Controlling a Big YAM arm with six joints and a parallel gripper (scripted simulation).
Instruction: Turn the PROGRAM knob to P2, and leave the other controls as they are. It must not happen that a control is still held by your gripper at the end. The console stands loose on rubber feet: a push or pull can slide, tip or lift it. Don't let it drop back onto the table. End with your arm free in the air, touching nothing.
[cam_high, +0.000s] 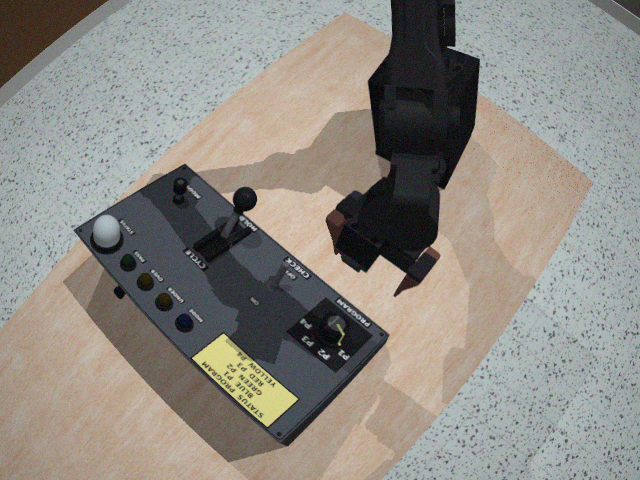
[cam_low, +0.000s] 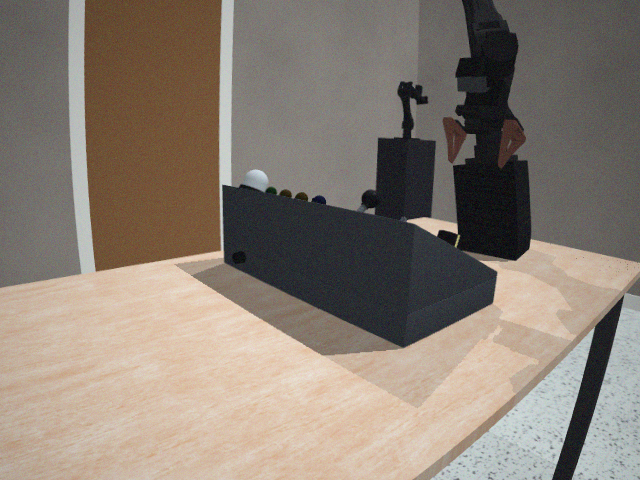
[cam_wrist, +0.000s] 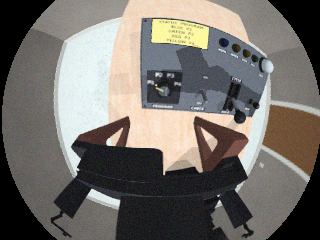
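Right now the check toggle is 14 cm below my hand, 12 cm to the right of it and 7 cm ahead of it. The rest, counted from my hand: small knob 36 cm to the right, 13 cm below, 9 cm ahead; then dark grey console 17 cm to the right, 16 cm below, 11 cm ahead; then ball-topped lever 24 cm to the right, 13 cm below, 6 cm ahead.
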